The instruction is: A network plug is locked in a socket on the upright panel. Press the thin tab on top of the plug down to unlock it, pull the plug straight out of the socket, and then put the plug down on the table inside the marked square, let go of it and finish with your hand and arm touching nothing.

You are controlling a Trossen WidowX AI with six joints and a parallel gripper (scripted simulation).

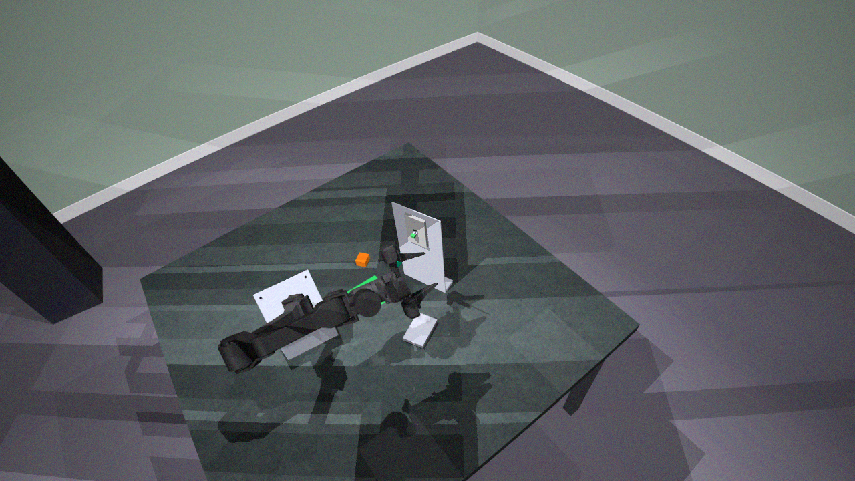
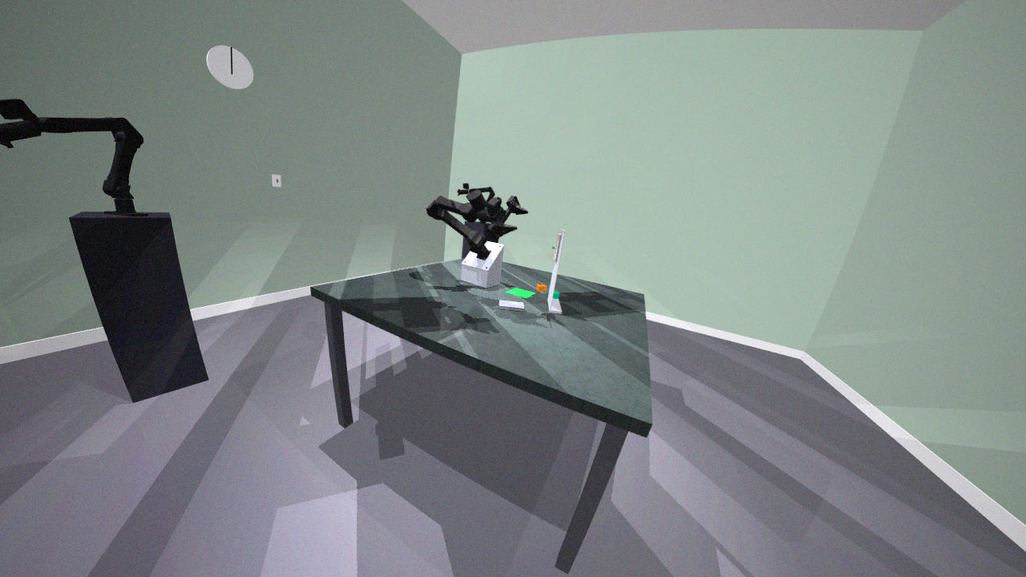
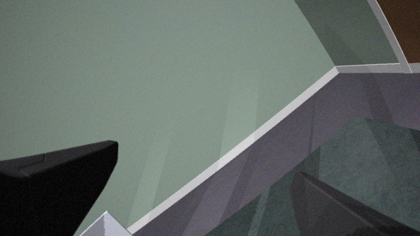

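The network plug is 60 mm ahead of my gripper tip, 220 mm to the left of it and 100 mm below it. Round my gripper tip: flat grey plate (30 mm behind, 60 mm to the left, 360 mm below); then upright socket panel (80 mm ahead, 230 mm to the left, 210 mm below); then green marked square (120 mm behind, 280 mm to the left, 370 mm below).
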